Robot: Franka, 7 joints.
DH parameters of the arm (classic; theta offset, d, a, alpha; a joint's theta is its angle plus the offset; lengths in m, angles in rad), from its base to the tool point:
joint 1: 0 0.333 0 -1.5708
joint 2: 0 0 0 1.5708
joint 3: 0 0.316 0.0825 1.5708
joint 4: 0 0 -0.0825 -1.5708
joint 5: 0 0.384 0 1.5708
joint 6: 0 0 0.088 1.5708
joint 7: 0 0.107 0 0
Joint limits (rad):
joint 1: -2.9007..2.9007
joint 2: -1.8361..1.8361
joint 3: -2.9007..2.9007
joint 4: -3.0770..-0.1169
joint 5: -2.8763..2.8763
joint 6: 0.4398..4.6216
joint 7: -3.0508..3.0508
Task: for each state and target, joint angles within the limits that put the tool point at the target. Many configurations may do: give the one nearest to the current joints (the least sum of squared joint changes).
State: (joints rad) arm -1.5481 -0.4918 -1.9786 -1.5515 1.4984 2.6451 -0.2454
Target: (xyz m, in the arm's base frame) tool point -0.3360 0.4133 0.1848
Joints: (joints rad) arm -1.7407 -0.5945 -2.2495 -2.2116 1.5560 2.7381 -0.2454
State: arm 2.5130 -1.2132 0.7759 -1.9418 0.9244 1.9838 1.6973
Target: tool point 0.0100 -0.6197 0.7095
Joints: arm 2.5479 -1.3726 0.9702 -1.4716 0.9802 2.0961 1.6973
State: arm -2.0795 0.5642 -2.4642 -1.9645 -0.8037 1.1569 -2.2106
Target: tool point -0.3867 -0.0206 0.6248
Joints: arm -1.5125 0.9902 -1.9463 -1.9130 -0.6742 0.9924 -2.2106
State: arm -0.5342 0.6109 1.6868 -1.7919 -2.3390 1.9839 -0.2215
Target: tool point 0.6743 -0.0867 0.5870
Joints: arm -1.1316 0.6410 1.4282 -1.6310 -2.3181 1.8469 -0.2215
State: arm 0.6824 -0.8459 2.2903 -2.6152 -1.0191 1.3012 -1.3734
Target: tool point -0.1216 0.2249 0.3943
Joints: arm 0.8317 -1.1356 1.6996 -2.8064 -1.0726 0.9544 -1.3734
